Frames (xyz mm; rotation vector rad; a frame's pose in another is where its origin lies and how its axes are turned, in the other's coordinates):
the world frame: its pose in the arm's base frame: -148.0 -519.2 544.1 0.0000 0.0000 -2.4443
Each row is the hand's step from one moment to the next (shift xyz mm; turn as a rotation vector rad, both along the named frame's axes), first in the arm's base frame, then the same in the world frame.
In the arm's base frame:
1: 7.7 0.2 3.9 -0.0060 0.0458 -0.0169
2: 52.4 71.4 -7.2 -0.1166 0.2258 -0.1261
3: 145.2 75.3 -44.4 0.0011 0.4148 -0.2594
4: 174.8 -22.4 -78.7 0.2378 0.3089 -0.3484
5: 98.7 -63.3 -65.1 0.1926 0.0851 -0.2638
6: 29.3 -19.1 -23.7 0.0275 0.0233 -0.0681
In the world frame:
1: -6.0 4.8 3.9 -0.0248 -0.0390 -0.0169
2: -86.0 -21.1 -7.2 -0.0556 -0.2480 -0.1261
3: -159.7 35.5 -44.4 -0.2672 -0.3173 -0.2594
4: -119.6 129.4 -78.7 -0.3807 -0.0841 -0.3484
5: -35.0 111.9 -65.1 -0.2023 0.0584 -0.2638
6: -10.2 33.5 -23.7 -0.0360 -0.0002 -0.0681

